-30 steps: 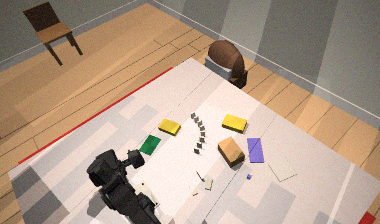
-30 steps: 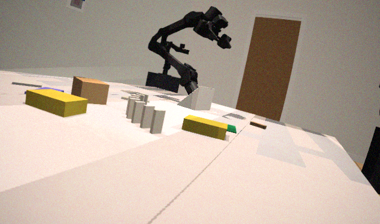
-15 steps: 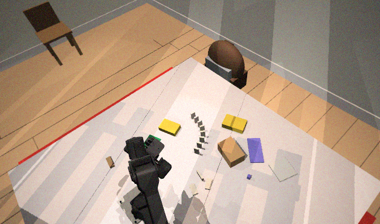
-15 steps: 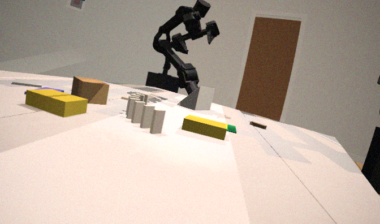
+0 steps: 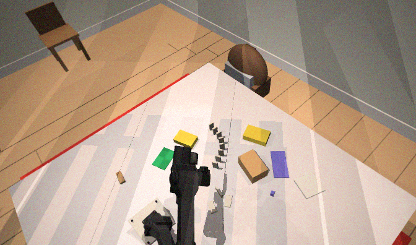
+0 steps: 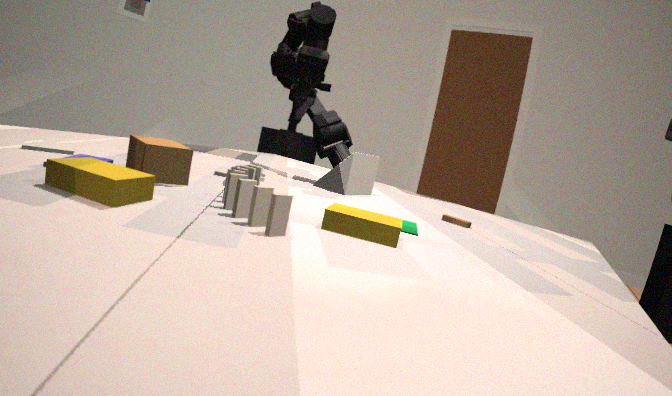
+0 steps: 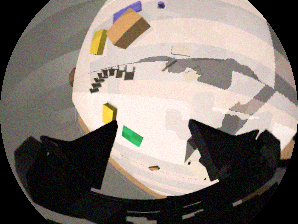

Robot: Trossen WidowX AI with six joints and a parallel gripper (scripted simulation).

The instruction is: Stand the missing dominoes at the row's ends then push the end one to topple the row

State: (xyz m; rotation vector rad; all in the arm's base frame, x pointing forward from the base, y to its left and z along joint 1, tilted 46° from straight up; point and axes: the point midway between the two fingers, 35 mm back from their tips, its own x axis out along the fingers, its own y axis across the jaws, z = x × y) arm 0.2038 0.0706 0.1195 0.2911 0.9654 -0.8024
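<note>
Right now the green flat piece is 260 mm to the left of my gripper tip, 170 mm below it and 10 mm ahead of it. Round my gripper tip: brown box (260 mm ahead, 140 mm below, 90 mm to the right); small tan block (330 mm to the left, 200 mm behind, 160 mm below); tiny blue cube (230 mm to the right, 230 mm ahead, 160 mm below).
</note>
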